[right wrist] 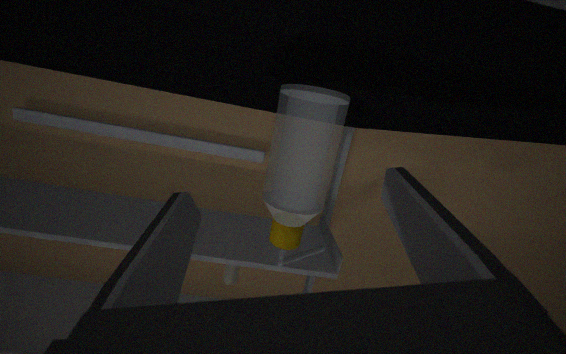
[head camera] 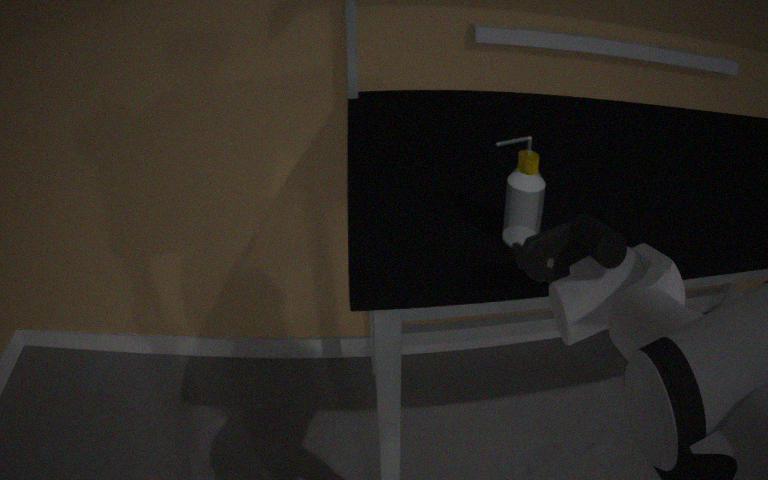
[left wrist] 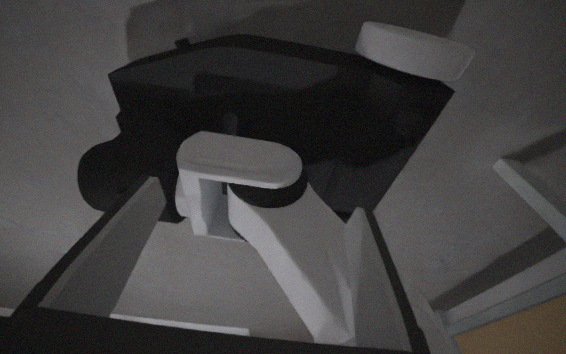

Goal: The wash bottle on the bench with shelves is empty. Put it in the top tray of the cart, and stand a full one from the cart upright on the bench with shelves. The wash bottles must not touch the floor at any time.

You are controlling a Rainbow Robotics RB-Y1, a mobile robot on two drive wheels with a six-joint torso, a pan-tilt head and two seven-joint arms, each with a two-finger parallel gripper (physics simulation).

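Frame: origin at the robot's base, x ahead, y left, z up, level; millimetres.
Seen in the pictures: left gripper, fingertip midpoint: [left wrist: 258, 204]; right gripper, fingertip midpoint: [right wrist: 286, 193] [head camera: 550, 236].
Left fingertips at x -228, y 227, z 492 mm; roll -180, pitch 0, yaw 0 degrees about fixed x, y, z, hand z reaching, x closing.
Observation:
A point is followed by its place in that frame.
A clear wash bottle [head camera: 524, 206] @(z 990, x 562, y -189 mm) [right wrist: 306, 155] @(z 964, x 561, y -199 mm) with a yellow cap and bent spout stands upright on the black top of the bench with shelves [head camera: 419, 226] [right wrist: 150, 45]. My right gripper [head camera: 529, 254] [right wrist: 286, 193] @(z 978, x 504, y -219 mm) is open and empty, over the bench top. In the head view it overlaps the bottle's lower edge; in the right wrist view the bottle appears upside down, between the directions of the two fingers, beyond the tips. My left gripper [left wrist: 258, 204] @(z 492, x -228, y 227 mm) is open and empty, pointing down past the robot's own base. The cart and full bottles do not show.
A grey rail [head camera: 606, 49] @(z 1082, x 1229, y -579 mm) [right wrist: 135, 137] @(z 1095, x 1237, y -684 mm) runs along the tan wall behind the bench. A grey shelf [right wrist: 230, 242] shows in the right wrist view. A bench leg [head camera: 387, 396] @(z 662, x 494, y 8 mm) stands at the bench's left end. The robot's dark base [left wrist: 280, 110] @(z 169, x -224, y 129 mm) fills much of the left wrist view.

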